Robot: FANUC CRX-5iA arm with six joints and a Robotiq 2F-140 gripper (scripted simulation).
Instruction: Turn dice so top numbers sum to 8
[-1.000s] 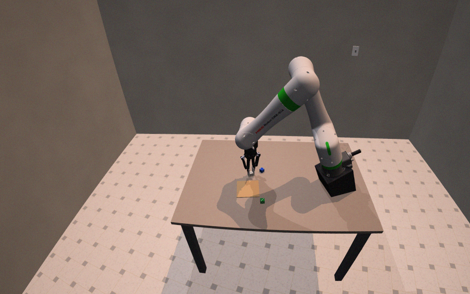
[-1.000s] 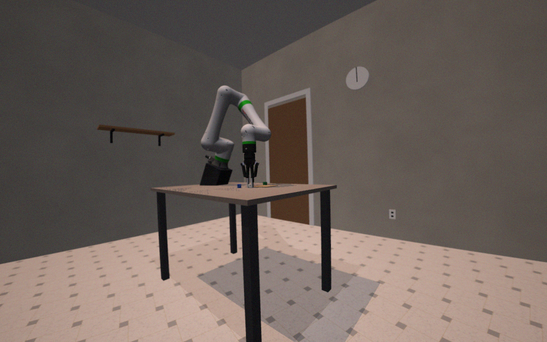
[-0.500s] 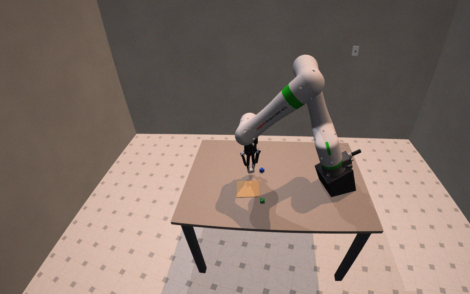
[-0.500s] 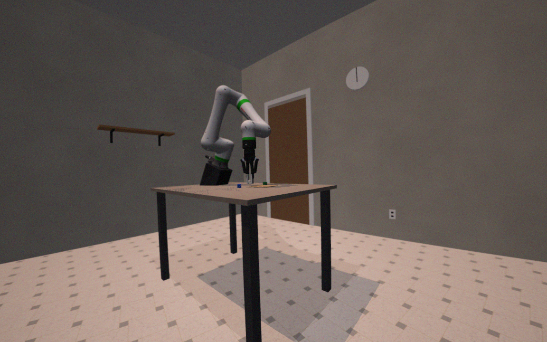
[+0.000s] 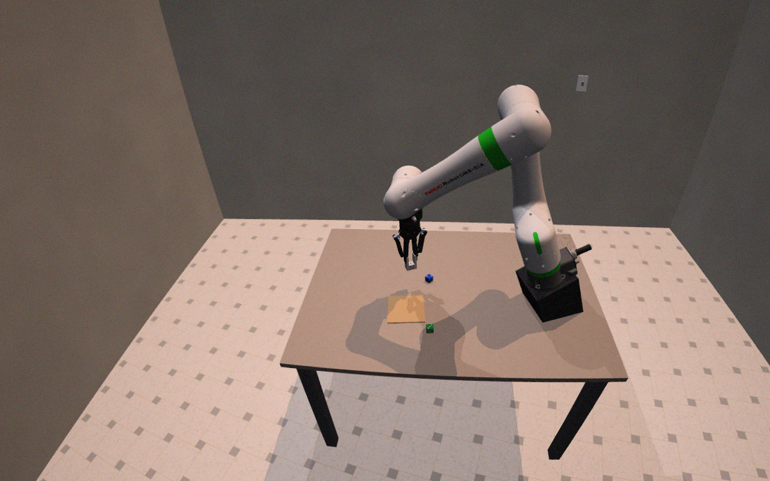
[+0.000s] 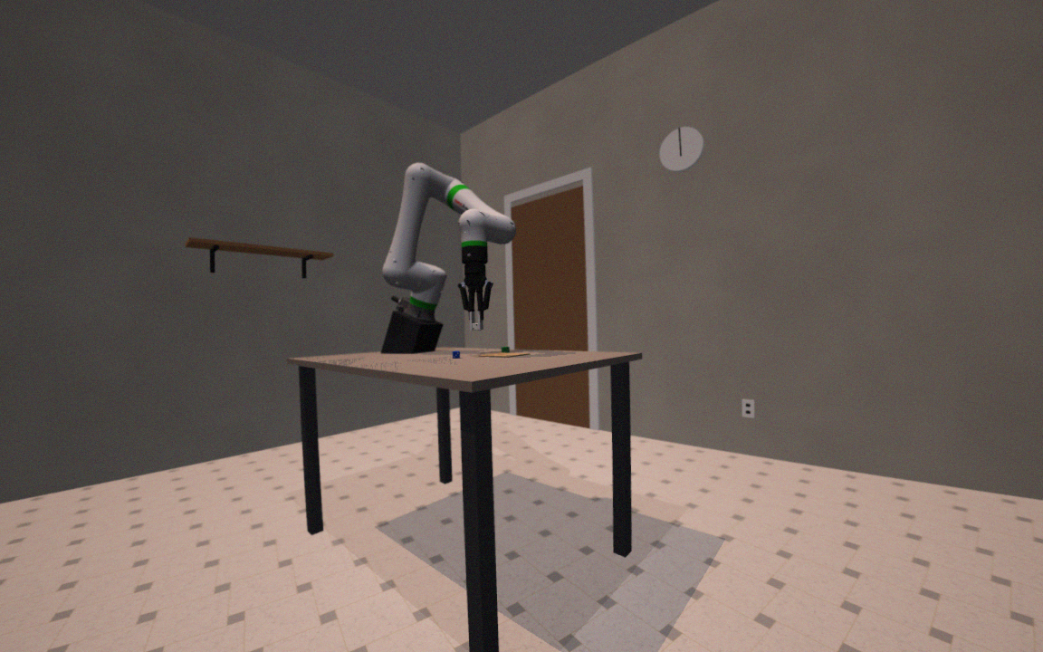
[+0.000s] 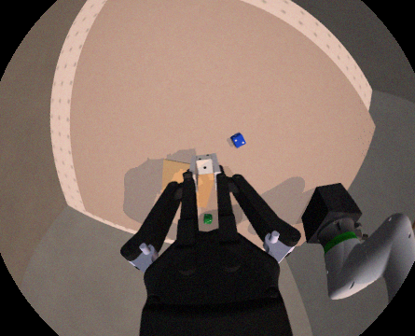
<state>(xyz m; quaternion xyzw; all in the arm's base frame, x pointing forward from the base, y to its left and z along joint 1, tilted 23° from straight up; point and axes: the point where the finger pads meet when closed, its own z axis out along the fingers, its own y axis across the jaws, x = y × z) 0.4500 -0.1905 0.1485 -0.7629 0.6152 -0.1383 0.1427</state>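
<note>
My gripper is now 3 cm short of the mat, 12 cm to the right of it and 13 cm above it. From my hand the other things lie so: green die (4 cm behind, 24 cm to the left, 12 cm below); blue die (8 cm behind, 2 cm to the right, 12 cm below); white die (2 cm below).
</note>
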